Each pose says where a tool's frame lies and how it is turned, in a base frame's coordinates. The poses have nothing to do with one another.
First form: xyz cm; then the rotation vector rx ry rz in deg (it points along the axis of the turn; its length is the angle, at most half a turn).
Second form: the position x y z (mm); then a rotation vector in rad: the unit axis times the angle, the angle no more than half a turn. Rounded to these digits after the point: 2 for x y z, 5 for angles.
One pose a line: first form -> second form
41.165 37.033 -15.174 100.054 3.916 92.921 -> 411.65 370.33 -151.74 1.74627 0.06835 1.62178
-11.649 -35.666 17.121 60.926 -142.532 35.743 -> -116.49 -356.66 171.21 1.06336 -2.48765 0.62383
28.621 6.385 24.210 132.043 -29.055 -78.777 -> 286.21 63.85 242.10 2.30459 -0.50711 -1.37492
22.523 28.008 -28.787 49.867 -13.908 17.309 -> 225.23 280.08 -287.87 0.87034 -0.24274 0.30210
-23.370 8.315 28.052 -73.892 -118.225 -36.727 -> -233.70 83.15 280.52 -1.28966 -2.06342 -0.64101
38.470 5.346 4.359 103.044 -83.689 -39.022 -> 384.70 53.46 43.59 1.79846 -1.46065 -0.68106
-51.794 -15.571 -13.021 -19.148 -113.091 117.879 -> -517.94 -155.71 -130.21 -0.33420 -1.97381 2.05738
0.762 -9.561 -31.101 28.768 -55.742 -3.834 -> 7.62 -95.61 -311.01 0.50210 -0.97288 -0.06692
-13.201 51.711 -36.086 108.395 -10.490 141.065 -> -132.01 517.11 -360.86 1.89185 -0.18309 2.46205
